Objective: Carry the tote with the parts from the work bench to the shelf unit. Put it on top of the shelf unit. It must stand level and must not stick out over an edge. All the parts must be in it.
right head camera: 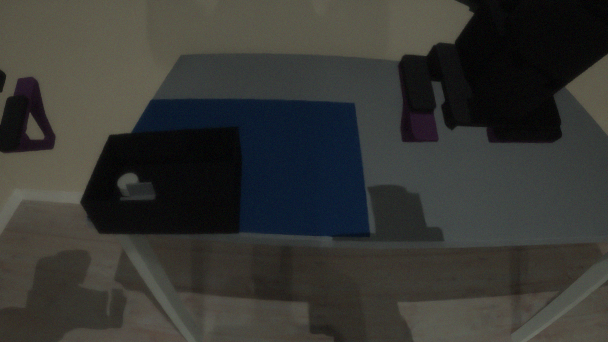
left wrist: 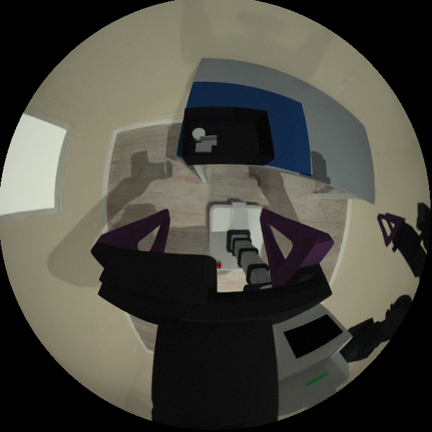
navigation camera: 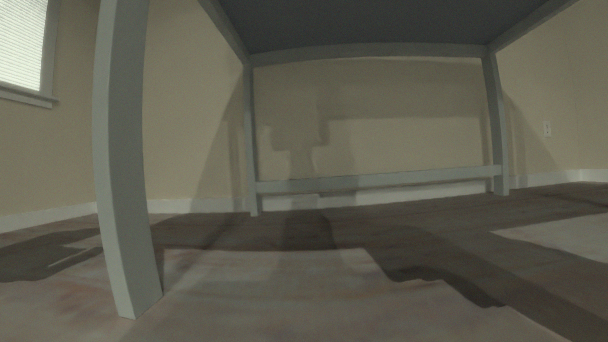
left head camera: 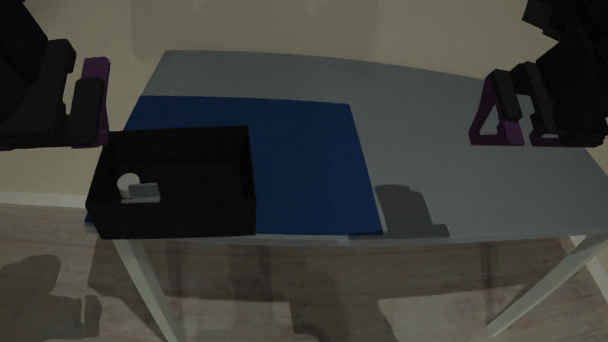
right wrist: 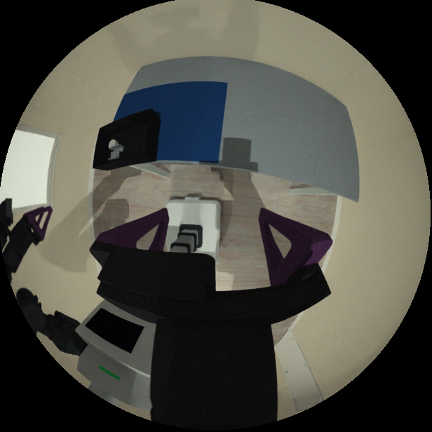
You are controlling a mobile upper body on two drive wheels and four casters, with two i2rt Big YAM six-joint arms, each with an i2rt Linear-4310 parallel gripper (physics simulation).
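Frame: origin at the left arm's base, x ahead, y left, z up, level; metres.
Where they show: left gripper, fingertip midpoint: (right head camera: pixel 18 145) (left head camera: pixel 58 140); right gripper, fingertip midpoint: (right head camera: pixel 448 135) (left head camera: pixel 502 139).
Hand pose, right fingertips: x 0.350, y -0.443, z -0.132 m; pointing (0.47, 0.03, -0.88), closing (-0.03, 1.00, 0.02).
Observation:
Each offset is from my right fingertips to the top centre of the thing. "*": to the spot under its first point. Level surfaces: height alone.
The black tote @[dx +0.251, dy +0.398, dz -0.262 m] (left head camera: pixel 180 220) (right head camera: pixel 170 217) (left wrist: pixel 245 137) stands upright on the blue mat at the work bench's @[dz -0.364 m] (left head camera: pixel 425 150) (right head camera: pixel 475 190) (right wrist: pixel 285 115) front left corner. A white round part (left head camera: pixel 128 184) (right head camera: pixel 127 183) (left wrist: pixel 198 133) and a grey angled part @[dx +0.238, dy +0.465, dz -0.319 m] (left head camera: pixel 145 192) (right head camera: pixel 140 191) (left wrist: pixel 204 145) lie in its left half; whether the grey shape is one piece is unclear. My left gripper (left wrist: pixel 214 213) is open and empty, apart from the tote, left of it in the left head camera. My right gripper (left head camera: pixel 527 140) (right head camera: pixel 465 136) (right wrist: pixel 213 212) is open and empty over the bench's right side. No shelf unit is recognisable.
The blue mat @[dz -0.362 m] (left head camera: pixel 310 165) (right head camera: pixel 300 165) extends right of the tote. A bench leg @[* dx +0.223, dy +0.521, dz -1.034 m] (navigation camera: pixel 122 175) stands close at the left in the navigation camera, with a rear crossbar (navigation camera: pixel 375 179) under the bench. A wall is behind. A window (left wrist: pixel 30 165) is at the left.

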